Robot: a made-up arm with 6 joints. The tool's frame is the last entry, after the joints.
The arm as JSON. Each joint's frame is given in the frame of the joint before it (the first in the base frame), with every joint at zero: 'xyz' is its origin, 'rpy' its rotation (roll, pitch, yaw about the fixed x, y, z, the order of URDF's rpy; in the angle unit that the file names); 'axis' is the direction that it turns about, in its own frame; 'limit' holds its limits. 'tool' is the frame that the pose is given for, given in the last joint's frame.
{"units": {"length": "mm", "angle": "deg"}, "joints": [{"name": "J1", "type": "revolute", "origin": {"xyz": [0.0, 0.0, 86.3], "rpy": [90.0, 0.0, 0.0]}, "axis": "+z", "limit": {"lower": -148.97, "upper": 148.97}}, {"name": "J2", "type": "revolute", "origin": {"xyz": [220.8, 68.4, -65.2], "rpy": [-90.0, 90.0, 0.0]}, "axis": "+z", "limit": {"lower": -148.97, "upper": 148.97}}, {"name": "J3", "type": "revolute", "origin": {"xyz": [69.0, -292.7, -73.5], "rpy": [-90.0, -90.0, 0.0]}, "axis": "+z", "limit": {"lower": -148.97, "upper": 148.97}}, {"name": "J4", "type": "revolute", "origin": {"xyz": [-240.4, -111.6, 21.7], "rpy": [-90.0, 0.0, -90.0]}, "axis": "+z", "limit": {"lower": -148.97, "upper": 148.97}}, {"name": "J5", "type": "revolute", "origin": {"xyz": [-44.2, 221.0, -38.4], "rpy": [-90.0, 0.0, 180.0]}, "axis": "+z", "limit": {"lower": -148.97, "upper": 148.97}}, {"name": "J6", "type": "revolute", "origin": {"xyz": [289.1, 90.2, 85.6], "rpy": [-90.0, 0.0, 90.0]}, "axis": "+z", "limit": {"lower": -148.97, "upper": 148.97}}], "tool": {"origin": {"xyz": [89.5, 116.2, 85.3], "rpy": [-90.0, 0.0, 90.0]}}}
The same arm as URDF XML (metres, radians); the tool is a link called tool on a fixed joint. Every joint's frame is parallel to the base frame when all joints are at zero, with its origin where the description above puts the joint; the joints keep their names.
<robot name="arm">
  <joint name="tool_joint" type="fixed">
    <parent link="link6"/>
    <child link="tool"/>
    <origin xyz="0.1162 -0.0853 -0.0895" rpy="0 0 0"/>
  </joint>
  <joint name="J6" type="revolute">
    <parent link="link5"/>
    <child link="link6"/>
    <origin xyz="-0.0856 0.2891 -0.0902" rpy="0 0 0"/>
    <axis xyz="0 -1 0"/>
    <limit lower="-2.6" upper="2.6"/>
  </joint>
  <joint name="J5" type="revolute">
    <parent link="link4"/>
    <child link="link5"/>
    <origin xyz="0.221 0.0442 -0.0384" rpy="0 0 0"/>
    <axis xyz="-1 0 0"/>
    <limit lower="-2.6" upper="2.6"/>
  </joint>
  <joint name="J4" type="revolute">
    <parent link="link3"/>
    <child link="link4"/>
    <origin xyz="-0.0217 -0.1116 -0.2404" rpy="0 0 0"/>
    <axis xyz="0 0 1"/>
    <limit lower="-2.6" upper="2.6"/>
  </joint>
  <joint name="J3" type="revolute">
    <parent link="link2"/>
    <child link="link3"/>
    <origin xyz="0.2927 0.069 -0.0735" rpy="0 0 0"/>
    <axis xyz="-1 0 0"/>
    <limit lower="-2.6" upper="2.6"/>
  </joint>
  <joint name="J2" type="revolute">
    <parent link="link1"/>
    <child link="link2"/>
    <origin xyz="0.2208 0.0652 0.0684" rpy="0 0 0"/>
    <axis xyz="0 0 1"/>
    <limit lower="-2.6" upper="2.6"/>
  </joint>
  <joint name="J1" type="revolute">
    <parent link="base"/>
    <child link="link1"/>
    <origin xyz="0 0 0.0863" rpy="0 0 0"/>
    <axis xyz="0 -1 0"/>
    <limit lower="-2.6" upper="2.6"/>
  </joint>
  <link name="base"/>
  <link name="link1"/>
  <link name="link2"/>
  <link name="link3"/>
  <link name="link4"/>
  <link name="link5"/>
  <link name="link6"/>
  <link name="tool"/>
</robot>

